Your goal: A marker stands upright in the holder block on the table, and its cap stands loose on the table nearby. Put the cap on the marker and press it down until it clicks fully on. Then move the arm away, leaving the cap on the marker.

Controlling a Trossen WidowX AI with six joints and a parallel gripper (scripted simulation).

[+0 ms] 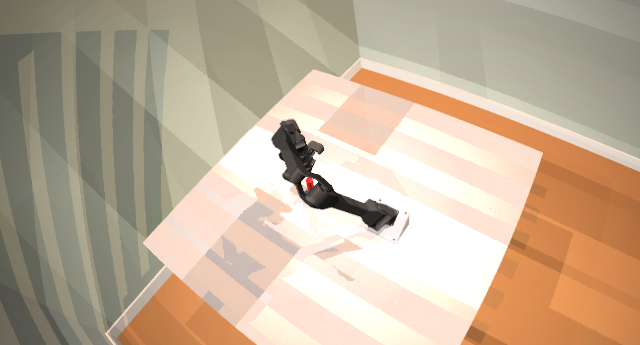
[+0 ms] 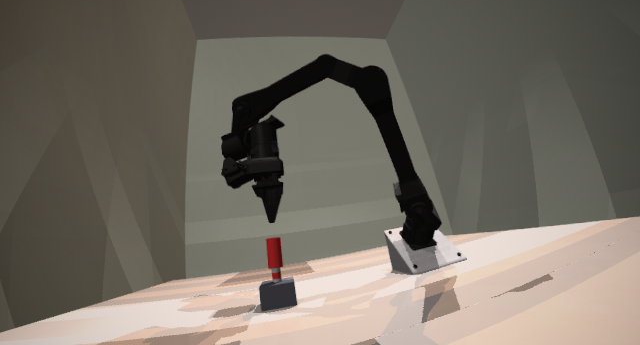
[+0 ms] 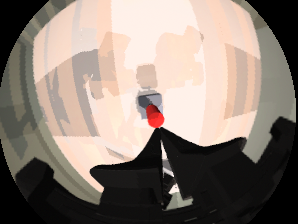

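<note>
Now: gripper tip 60 mm above the red cap. Also, from my gripper tip: dark grey holder block (130 mm below).
</note>
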